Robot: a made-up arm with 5 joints.
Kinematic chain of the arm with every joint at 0, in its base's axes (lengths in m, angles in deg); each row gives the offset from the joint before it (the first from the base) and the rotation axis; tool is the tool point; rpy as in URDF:
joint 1: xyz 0 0 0.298 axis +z
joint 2: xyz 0 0 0 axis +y
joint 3: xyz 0.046 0 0.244 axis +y
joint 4: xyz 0.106 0 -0.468 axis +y
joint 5: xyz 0.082 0 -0.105 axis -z
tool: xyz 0 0 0 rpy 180 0 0
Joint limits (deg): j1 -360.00..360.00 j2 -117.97..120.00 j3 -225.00..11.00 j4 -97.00..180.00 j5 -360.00..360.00
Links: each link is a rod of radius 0.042 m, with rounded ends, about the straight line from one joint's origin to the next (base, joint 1, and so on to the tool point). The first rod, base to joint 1, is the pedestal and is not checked.
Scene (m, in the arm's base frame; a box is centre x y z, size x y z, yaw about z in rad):
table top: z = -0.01
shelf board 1: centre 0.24 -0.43 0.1 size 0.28 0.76 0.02 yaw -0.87
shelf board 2: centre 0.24 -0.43 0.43 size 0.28 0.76 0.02 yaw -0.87
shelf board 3: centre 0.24 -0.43 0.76 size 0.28 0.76 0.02 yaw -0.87
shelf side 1: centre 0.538 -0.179 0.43 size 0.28 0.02 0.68 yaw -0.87
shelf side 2: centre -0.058 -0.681 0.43 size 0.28 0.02 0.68 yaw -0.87
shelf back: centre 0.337 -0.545 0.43 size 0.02 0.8 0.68 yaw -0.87
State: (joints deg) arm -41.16 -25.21 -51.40 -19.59 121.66
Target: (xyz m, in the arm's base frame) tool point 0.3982 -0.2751 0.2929
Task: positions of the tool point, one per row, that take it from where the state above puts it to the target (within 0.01 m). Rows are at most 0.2 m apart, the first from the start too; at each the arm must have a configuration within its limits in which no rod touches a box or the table.
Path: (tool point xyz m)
1: 0.3458 -0.2773 0.6473
2: 0.3010 -0.2211 0.6540
3: 0.2545 -0.1708 0.6466
4: 0.2094 -0.1280 0.6259
5: 0.2638 -0.1251 0.4513
6: 0.2356 -0.0824 0.2929
7: 0.2810 -0.1155 0.3033
8: 0.3210 -0.1526 0.3078
9: 0.3544 -0.1923 0.3069
10: 0.3802 -0.2336 0.3016
11: 0.3982 -0.2751 0.2928

